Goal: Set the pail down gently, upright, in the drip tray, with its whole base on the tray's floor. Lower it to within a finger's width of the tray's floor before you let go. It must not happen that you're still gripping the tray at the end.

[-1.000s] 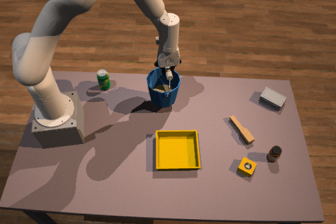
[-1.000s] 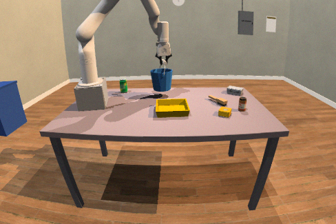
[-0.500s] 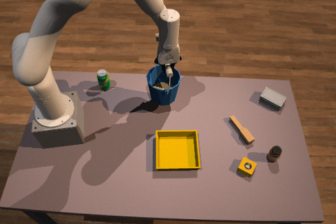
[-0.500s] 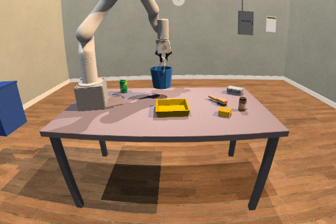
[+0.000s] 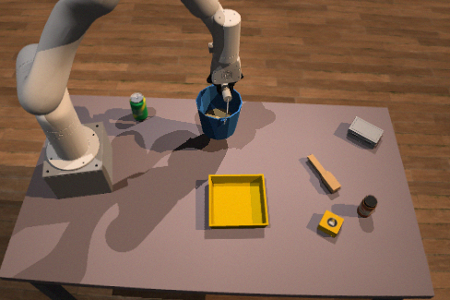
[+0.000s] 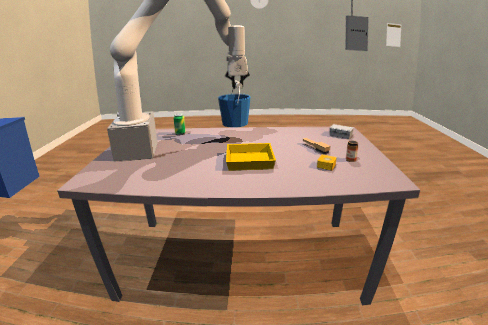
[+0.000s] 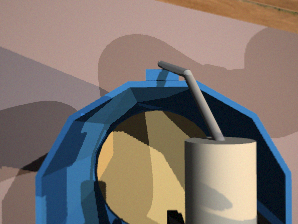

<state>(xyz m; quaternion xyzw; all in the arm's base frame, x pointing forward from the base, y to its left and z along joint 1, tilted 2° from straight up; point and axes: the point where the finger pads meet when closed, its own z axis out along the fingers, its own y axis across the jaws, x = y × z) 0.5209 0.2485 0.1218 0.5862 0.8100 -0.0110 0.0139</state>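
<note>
The pail handle is 1 cm behind my hand and 3 cm below it. From my hand the other things lie so: blue pail (1 cm behind, 9 cm below); grey box (60 cm ahead, 9 cm to the left, 28 cm below); yellow drip tray (9 cm ahead, 30 cm to the right, 29 cm below).
</note>
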